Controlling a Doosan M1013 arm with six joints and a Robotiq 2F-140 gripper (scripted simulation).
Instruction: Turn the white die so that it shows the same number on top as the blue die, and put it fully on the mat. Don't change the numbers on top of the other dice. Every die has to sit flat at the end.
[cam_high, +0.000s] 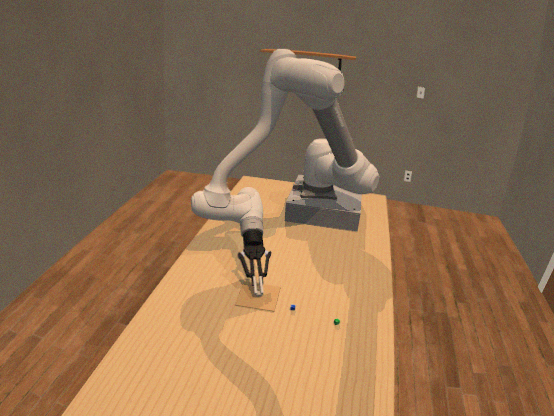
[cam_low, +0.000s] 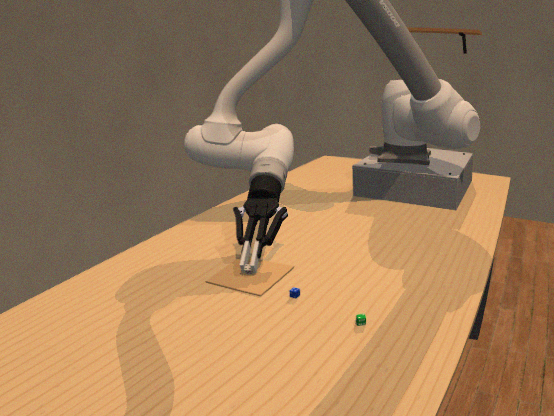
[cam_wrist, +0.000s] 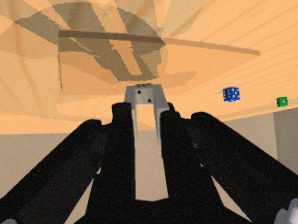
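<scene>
Right now my hand is 2 cm short of the white die and 2 cm above it. From my hand the other things lie so: tan mat (2 cm ahead, 3 cm below); then green die (15 cm ahead, 28 cm to the left, 3 cm below); then blue die (8 cm ahead, 13 cm to the left, 3 cm below).
</scene>
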